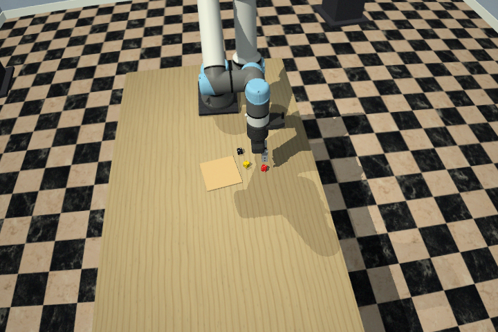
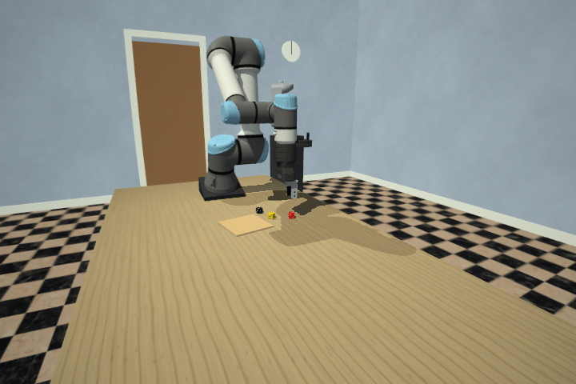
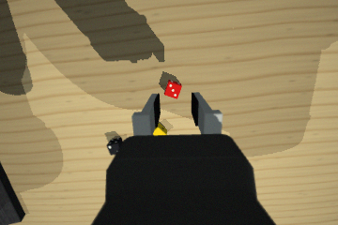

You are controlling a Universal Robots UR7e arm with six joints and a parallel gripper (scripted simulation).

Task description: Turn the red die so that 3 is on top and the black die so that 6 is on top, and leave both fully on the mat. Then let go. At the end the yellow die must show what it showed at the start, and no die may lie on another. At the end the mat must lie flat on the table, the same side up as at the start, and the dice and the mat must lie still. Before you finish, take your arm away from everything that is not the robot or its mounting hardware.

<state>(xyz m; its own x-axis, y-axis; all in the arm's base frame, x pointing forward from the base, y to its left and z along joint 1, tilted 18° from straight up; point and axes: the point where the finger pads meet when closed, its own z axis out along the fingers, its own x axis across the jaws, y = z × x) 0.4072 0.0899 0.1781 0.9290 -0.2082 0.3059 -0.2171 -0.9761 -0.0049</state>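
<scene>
The red die is 9 cm below my hand. The rest, counted from my hand: black die (12 cm behind, 7 cm to the right, 9 cm below); yellow die (4 cm behind, 6 cm to the right, 9 cm below); tan mat (4 cm behind, 17 cm to the right, 10 cm below).
</scene>
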